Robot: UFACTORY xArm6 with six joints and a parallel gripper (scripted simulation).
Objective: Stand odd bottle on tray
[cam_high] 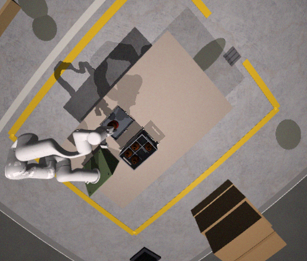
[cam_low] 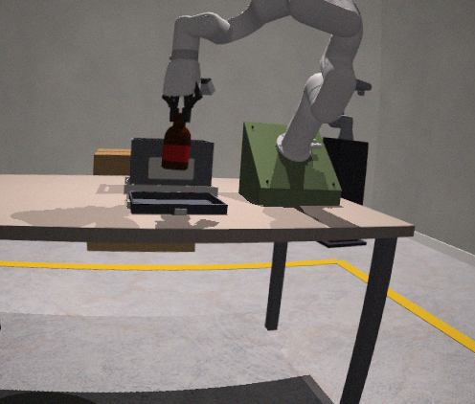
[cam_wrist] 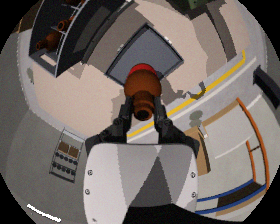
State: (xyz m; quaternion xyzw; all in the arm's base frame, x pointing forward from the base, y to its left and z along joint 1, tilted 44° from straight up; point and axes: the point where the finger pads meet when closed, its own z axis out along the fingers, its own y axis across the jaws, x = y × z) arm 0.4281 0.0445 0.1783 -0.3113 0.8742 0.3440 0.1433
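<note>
The flat dark tray lies 240 mm below my hand. Round my hand: glass bottle (120 mm behind, 330 mm to the right, 170 mm below); dark crate (30 mm behind, 290 mm to the right, 170 mm below).
</note>
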